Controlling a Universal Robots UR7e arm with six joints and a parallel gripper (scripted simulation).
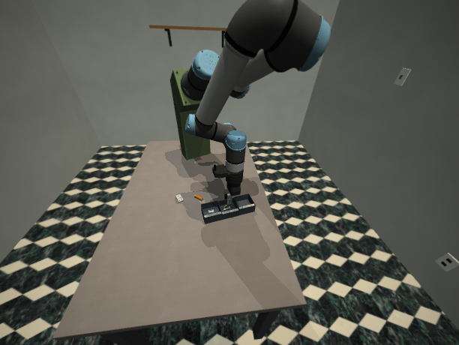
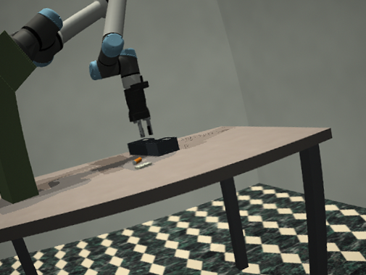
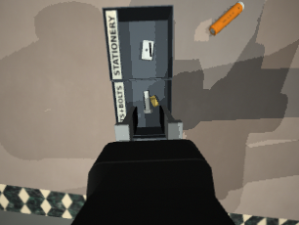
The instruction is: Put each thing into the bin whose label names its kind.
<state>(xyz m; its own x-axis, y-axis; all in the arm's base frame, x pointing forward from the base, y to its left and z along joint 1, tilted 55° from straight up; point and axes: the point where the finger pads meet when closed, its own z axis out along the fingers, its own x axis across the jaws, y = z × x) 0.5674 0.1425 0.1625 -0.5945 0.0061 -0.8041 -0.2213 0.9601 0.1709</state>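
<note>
Now: the orange battery 7 cm behind my hand, 16 cm to the right of it and 8 cm below it. Also, from my hand: grey bolt: 7 cm below; then brass nut: 1 cm behind, 1 cm to the right, 7 cm below; then dark three-compartment bin row: 1 cm ahead, 6 cm below.
</note>
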